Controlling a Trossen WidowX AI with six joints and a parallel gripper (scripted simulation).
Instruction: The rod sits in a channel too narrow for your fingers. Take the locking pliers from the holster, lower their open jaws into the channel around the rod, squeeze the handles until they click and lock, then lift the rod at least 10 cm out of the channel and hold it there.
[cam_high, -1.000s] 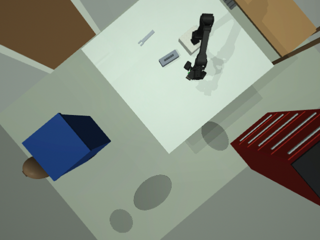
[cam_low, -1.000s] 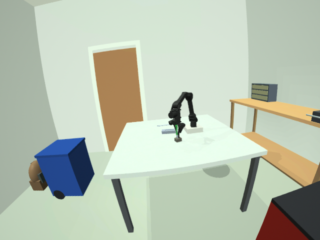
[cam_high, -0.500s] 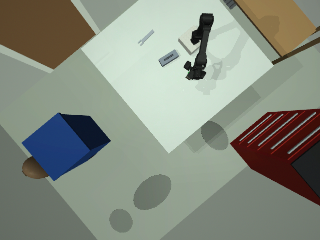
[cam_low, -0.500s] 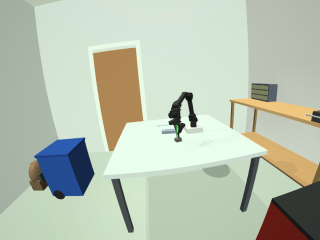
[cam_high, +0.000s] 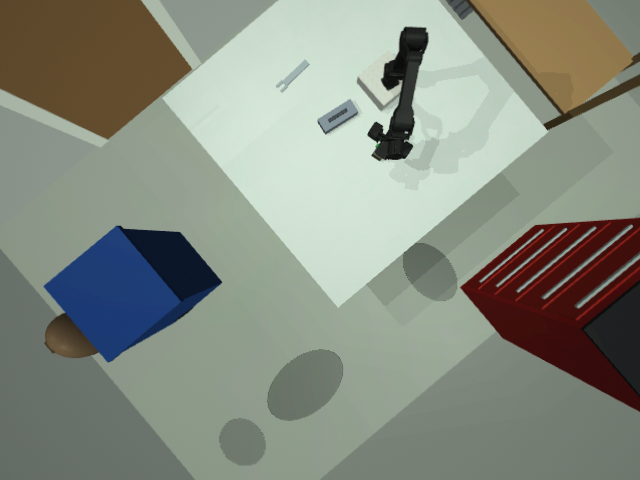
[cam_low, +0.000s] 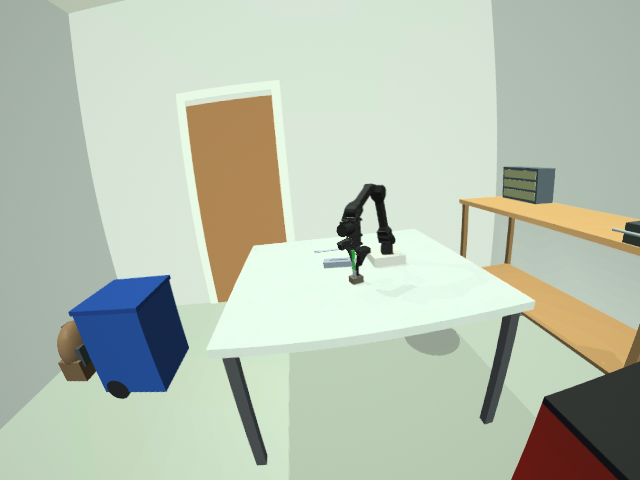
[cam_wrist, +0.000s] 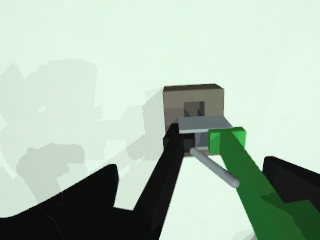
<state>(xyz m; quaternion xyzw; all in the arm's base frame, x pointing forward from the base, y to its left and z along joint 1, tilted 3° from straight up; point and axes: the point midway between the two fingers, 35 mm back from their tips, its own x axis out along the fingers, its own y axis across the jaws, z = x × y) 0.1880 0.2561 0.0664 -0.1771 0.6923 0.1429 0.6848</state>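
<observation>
Right now the brown holster is 1 cm to the right of my gripper tip and 9 cm below it. The rest, counted from my gripper tip: grey channel block 9 cm ahead, 25 cm to the right, 8 cm below; flat grey wrench-like tool 19 cm ahead, 53 cm to the right, 10 cm below; dark rod 9 cm ahead, 25 cm to the right, 9 cm below.
</observation>
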